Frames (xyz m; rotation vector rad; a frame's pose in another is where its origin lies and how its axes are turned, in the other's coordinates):
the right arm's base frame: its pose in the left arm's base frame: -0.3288 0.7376 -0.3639 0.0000 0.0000 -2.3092
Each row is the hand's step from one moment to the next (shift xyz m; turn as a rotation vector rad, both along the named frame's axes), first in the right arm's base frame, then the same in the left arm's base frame.
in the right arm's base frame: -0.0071 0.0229 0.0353 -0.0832 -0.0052 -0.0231
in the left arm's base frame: 0.0217 -0.0102 0.0353 0.0522 0.0650 -0.0231
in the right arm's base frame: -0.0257 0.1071 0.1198 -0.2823 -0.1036 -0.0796
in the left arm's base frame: 0.0965 -0.0531 0.1198 0.1134 0.2785 -0.0796
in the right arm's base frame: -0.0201 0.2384 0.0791 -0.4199 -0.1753 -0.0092
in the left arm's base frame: 0.1898 -0.1456 0.0791 0.1530 0.4285 -0.0092
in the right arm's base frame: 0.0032 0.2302 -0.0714 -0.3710 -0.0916 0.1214
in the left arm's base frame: 0.1681 -0.1573 -0.0714 0.1820 0.3360 0.1214
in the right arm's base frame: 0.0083 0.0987 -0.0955 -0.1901 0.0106 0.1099
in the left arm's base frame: 0.0674 -0.0726 -0.0955 0.1358 0.1335 0.1099
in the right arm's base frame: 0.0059 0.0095 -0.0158 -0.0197 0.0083 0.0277
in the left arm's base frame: 0.0031 -0.0108 -0.0158 0.0194 0.0090 0.0277
